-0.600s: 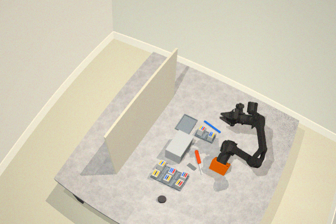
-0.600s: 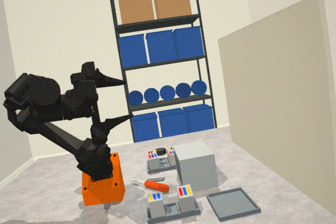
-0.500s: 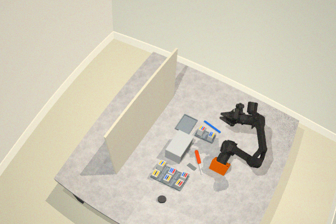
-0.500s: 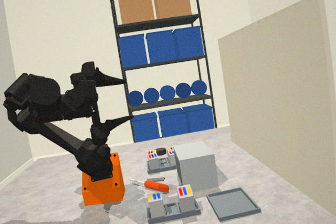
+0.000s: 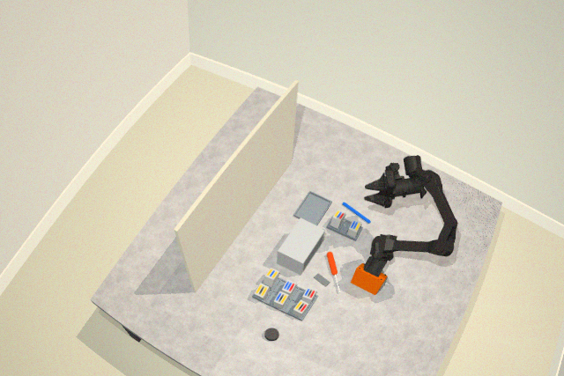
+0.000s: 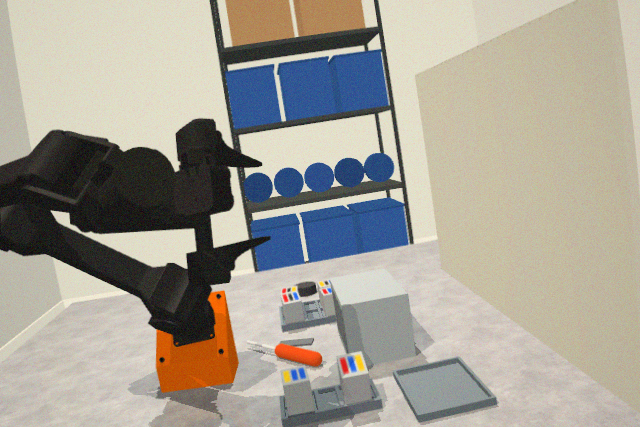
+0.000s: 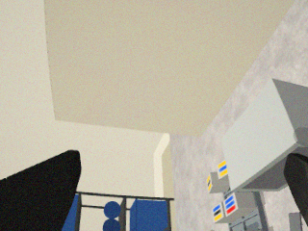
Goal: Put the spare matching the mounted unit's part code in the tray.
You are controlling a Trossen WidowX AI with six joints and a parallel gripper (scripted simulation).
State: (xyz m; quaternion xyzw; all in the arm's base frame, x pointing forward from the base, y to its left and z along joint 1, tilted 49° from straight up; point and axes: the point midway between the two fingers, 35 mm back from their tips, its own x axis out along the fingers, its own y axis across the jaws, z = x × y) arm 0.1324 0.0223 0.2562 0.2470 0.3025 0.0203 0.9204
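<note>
Right now my gripper tip is 10 mm to the left of the grey spare block and 240 mm above it. Also, from my gripper tip: blue pen: 30 mm ahead, 100 mm to the right, 270 mm below; then two-place rack: 40 mm ahead, 10 mm to the right, 270 mm below; then grey mounted unit: 130 mm ahead, 180 mm to the left, 230 mm below.
</note>
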